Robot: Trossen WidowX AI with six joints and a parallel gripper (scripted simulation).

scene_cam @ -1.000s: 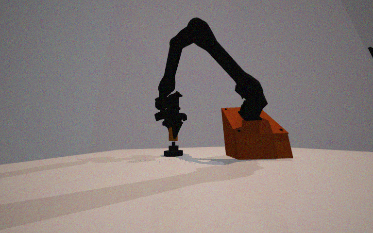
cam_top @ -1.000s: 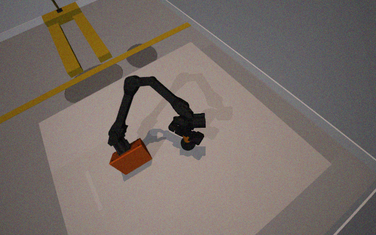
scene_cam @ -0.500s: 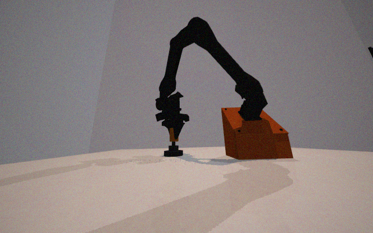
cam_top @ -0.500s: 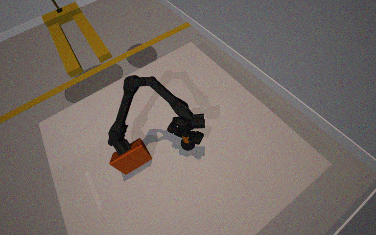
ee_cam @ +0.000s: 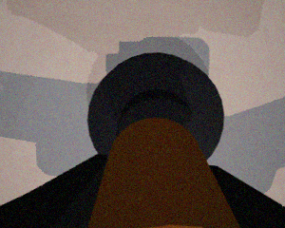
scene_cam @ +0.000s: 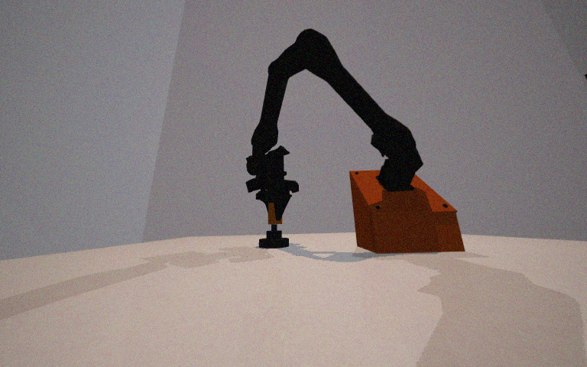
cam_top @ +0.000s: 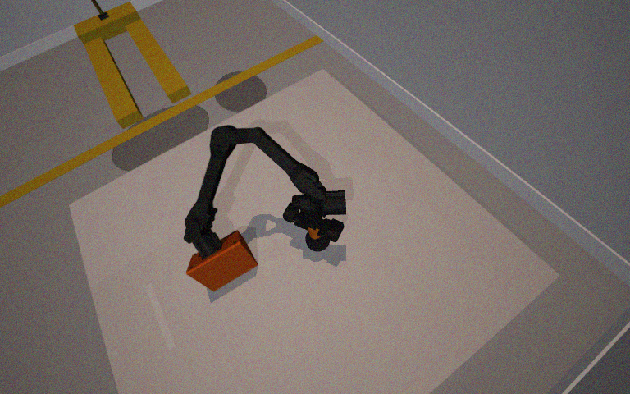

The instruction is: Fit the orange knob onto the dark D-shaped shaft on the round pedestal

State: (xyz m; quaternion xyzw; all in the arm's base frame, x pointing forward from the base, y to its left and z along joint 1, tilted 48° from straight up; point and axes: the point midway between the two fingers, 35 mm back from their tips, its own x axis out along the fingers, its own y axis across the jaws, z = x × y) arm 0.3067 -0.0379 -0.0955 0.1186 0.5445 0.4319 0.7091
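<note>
My gripper tip is 4 cm above the shaft. From my gripper tip the other things lie so: orange knob (2 cm above).
</note>
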